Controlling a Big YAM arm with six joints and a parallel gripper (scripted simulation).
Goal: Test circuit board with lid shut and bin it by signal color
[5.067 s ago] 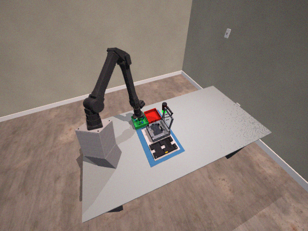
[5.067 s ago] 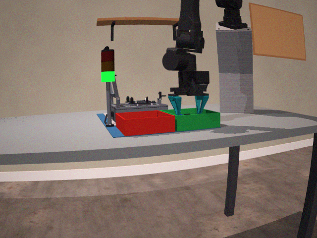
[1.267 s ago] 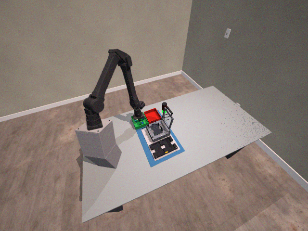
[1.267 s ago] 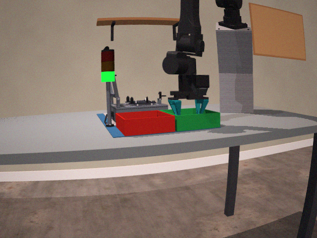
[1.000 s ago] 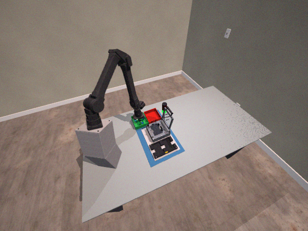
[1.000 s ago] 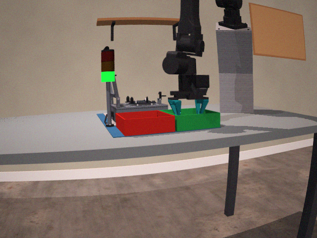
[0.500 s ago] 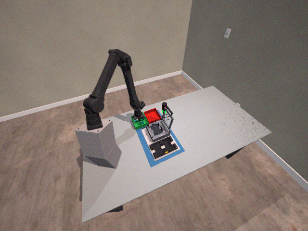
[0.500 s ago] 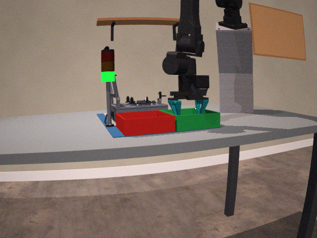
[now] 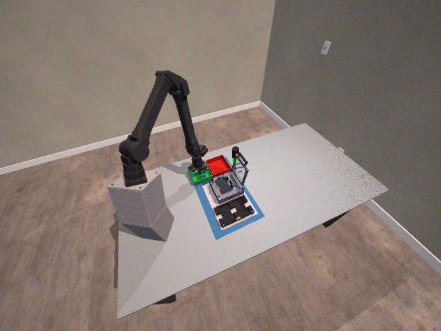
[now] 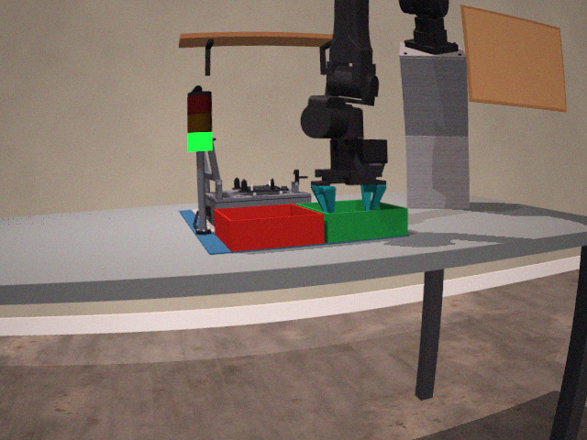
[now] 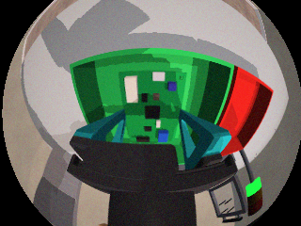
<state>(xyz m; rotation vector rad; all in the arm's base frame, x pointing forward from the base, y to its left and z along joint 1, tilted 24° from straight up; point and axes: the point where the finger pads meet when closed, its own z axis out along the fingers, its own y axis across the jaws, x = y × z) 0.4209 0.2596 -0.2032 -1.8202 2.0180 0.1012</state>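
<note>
Now: hand right at the green bin. From my hand the other things lie so: green circuit board right at my hand; then latch hook 3 cm ahead, 14 cm to the right, 7 cm above; then red bin 15 cm ahead, 1 cm to the right.
</note>
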